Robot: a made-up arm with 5 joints.
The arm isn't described. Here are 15 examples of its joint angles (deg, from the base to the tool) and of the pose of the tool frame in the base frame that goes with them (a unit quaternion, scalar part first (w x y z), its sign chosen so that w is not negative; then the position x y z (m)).
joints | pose
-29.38 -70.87 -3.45 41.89 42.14 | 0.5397 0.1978 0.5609 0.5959 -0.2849 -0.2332 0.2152
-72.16 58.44 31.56 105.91 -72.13 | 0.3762 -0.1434 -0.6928 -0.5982 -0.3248 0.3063 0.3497
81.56 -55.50 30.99 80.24 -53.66 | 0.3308 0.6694 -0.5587 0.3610 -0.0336 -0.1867 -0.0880
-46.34 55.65 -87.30 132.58 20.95 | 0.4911 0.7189 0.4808 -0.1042 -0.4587 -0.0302 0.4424
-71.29 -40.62 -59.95 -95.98 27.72 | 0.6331 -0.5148 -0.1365 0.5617 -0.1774 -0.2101 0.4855
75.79 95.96 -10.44 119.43 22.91 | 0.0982 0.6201 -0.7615 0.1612 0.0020 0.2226 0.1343
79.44 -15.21 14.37 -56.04 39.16 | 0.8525 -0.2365 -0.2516 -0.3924 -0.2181 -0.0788 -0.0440
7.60 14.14 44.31 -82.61 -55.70 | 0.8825 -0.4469 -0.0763 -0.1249 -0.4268 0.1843 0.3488
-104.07 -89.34 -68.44 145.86 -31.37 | 0.3718 -0.5777 -0.7185 0.1088 -0.3101 -0.1788 0.2258
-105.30 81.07 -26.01 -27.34 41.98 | 0.0265 -0.5226 0.8202 -0.2312 -0.0583 0.1715 0.5562
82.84 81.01 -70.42 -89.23 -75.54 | 0.4389 -0.7779 -0.4442 -0.0708 -0.2294 0.2421 -0.0515
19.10 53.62 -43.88 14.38 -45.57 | 0.8533 -0.0347 -0.5161 -0.0655 -0.5362 0.0122 0.1403
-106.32 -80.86 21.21 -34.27 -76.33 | 0.7702 0.5776 0.1879 0.1946 -0.0420 -0.3153 0.4341
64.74 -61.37 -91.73 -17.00 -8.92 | 0.0107 0.6710 0.4169 -0.6131 -0.2153 -0.1479 0.3350
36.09 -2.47 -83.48 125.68 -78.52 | 0.6064 0.7376 -0.2325 0.1850 -0.2394 -0.3003 0.0377
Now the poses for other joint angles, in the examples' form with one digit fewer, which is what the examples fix.
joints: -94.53 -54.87 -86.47 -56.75 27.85
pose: 0.631 -0.023 -0.087 0.771 -0.053 -0.182 0.327
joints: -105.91 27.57 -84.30 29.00 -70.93
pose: 0.801 0.468 0.368 0.063 -0.010 -0.241 0.536
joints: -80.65 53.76 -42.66 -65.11 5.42
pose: 0.411 -0.594 0.622 0.303 -0.145 0.126 0.607
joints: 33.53 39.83 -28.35 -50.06 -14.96
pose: 0.829 -0.469 -0.233 -0.198 -0.466 0.088 0.114
